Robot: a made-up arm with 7 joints. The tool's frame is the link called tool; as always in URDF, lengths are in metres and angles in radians. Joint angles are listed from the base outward.
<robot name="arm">
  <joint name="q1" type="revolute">
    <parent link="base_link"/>
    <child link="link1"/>
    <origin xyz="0 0 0.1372" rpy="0 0 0"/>
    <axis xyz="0 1 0"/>
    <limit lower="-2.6" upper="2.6"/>
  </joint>
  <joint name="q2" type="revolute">
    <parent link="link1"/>
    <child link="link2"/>
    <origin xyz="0.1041 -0.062 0.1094" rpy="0 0 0"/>
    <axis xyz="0 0 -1"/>
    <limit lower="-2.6" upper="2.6"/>
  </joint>
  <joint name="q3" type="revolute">
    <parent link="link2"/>
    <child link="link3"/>
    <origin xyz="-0.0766 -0.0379 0.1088" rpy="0 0 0"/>
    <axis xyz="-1 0 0"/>
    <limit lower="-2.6" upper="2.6"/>
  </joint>
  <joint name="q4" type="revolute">
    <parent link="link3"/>
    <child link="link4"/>
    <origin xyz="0.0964 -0.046 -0.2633" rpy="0 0 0"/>
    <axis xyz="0 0 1"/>
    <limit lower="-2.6" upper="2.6"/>
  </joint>
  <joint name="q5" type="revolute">
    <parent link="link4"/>
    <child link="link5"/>
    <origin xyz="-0.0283 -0.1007 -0.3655" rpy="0 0 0"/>
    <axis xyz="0 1 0"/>
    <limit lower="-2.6" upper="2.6"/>
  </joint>
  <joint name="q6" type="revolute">
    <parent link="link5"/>
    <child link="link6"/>
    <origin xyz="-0.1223 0.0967 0.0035" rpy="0 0 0"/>
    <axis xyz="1 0 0"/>
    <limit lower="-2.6" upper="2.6"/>
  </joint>
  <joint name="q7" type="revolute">
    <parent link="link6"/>
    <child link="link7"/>
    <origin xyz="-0.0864 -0.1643 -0.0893" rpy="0 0 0"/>
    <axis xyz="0 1 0"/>
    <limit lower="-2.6" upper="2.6"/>
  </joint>
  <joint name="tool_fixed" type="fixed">
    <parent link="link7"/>
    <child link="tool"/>
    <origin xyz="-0.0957 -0.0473 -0.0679" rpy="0 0 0"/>
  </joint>
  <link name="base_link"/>
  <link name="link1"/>
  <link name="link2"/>
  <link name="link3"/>
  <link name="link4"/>
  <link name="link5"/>
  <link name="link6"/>
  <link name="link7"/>
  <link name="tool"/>
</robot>
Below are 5 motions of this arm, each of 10 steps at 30 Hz.
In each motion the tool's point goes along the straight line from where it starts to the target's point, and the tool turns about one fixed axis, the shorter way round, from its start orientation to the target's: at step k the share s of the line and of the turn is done. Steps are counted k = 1, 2, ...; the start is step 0. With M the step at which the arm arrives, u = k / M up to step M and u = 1 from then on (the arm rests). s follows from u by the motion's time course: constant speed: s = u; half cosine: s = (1 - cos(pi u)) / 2; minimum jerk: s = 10 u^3 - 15 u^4 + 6 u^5.
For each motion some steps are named. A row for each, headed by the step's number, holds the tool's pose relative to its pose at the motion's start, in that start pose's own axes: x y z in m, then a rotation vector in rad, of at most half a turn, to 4 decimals.
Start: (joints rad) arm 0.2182 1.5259 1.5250 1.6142 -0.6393 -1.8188 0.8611
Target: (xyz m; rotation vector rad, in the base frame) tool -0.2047 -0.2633 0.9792 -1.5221 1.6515 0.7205
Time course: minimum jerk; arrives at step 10
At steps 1, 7, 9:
1: 0.0013 -0.0017 -0.0008 0.0003 -0.0019 0.0047
7: 0.1307 -0.1697 -0.0794 0.0336 -0.1839 0.4578
9: 0.1549 -0.2010 -0.0940 0.0398 -0.2178 0.5423

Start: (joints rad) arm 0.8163 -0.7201 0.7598 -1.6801 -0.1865 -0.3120 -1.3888
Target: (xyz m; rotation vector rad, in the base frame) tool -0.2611 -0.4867 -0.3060 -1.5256 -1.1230 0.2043
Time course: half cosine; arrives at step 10
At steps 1, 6, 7, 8, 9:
1: 0.0008 -0.0014 0.0028 -0.0029 0.0001 0.0058
6: 0.0210 -0.0365 0.0761 -0.0765 0.0032 0.1544
7: 0.0255 -0.0443 0.0923 -0.0928 0.0038 0.1872
8: 0.0291 -0.0504 0.1051 -0.1058 0.0044 0.2133
9: 0.0314 -0.0544 0.1134 -0.1141 0.0047 0.2301

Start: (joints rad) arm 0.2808 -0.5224 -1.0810 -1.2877 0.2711 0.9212 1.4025
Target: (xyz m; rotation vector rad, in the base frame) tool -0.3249 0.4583 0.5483 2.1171 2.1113 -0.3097
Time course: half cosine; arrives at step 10
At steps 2, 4, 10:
2: -0.0016 0.0060 -0.0174 0.0050 -0.0049 -0.0283
4: -0.0059 0.0218 -0.0630 0.0183 -0.0176 -0.1023
10: -0.0170 0.0632 -0.1825 0.0529 -0.0508 -0.2960

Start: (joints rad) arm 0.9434 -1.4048 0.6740 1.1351 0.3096 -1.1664 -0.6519
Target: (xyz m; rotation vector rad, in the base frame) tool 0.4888 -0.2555 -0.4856 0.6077 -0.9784 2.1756
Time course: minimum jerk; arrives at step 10
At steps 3, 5, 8, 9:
3: -0.0003 0.0378 0.0263 0.0086 0.0111 -0.1039
5: -0.0011 0.1157 0.0807 0.0263 0.0341 -0.3184
8: -0.0020 0.2181 0.1521 0.0495 0.0643 -0.6000
9: -0.0021 0.2295 0.1601 0.0521 0.0677 -0.6314

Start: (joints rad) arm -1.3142 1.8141 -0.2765 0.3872 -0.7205 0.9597 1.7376
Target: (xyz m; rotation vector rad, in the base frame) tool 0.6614 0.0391 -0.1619 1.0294 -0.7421 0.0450
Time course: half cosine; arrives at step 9
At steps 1, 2, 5, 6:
1: -0.0072 -0.0007 -0.0018 0.0015 0.0033 -0.0112
2: -0.0278 -0.0027 -0.0070 0.0057 0.0128 -0.0436
5: -0.1397 -0.0136 -0.0351 0.0285 0.0641 -0.2189
6: -0.1785 -0.0173 -0.0448 0.0364 0.0820 -0.2797

